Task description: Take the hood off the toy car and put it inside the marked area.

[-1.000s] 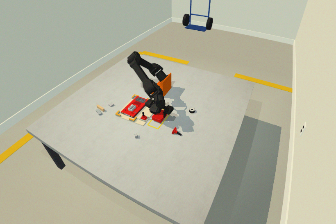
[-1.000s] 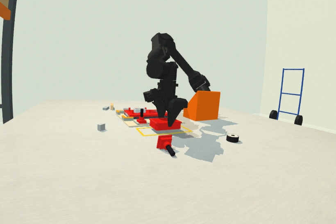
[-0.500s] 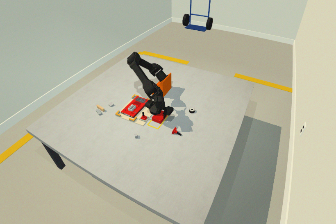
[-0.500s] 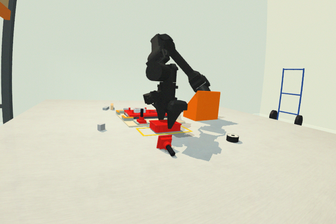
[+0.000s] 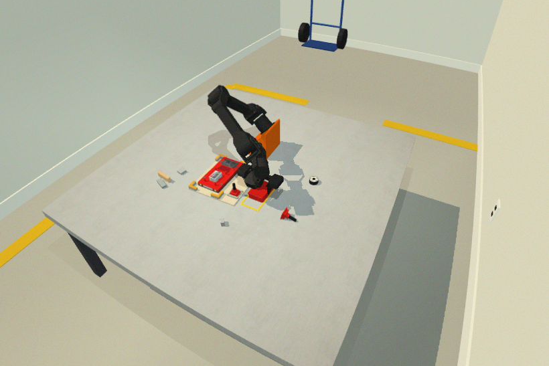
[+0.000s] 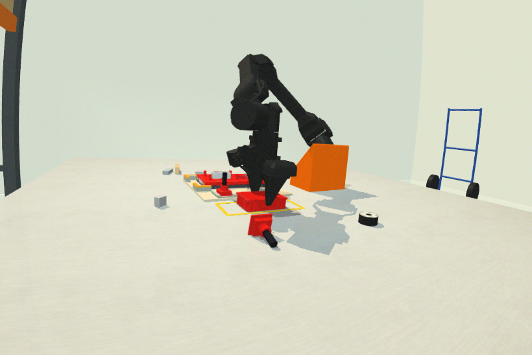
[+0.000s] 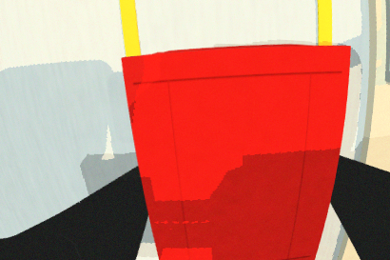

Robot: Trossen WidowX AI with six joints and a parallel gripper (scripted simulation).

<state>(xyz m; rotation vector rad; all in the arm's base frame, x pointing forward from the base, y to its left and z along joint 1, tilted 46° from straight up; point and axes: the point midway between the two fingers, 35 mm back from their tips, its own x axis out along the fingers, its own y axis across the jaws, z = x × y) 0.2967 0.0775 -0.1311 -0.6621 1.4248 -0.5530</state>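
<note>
The hood is right at my gripper tip. Round my gripper tip: black wheel (17 cm behind, 16 cm to the left).
</note>
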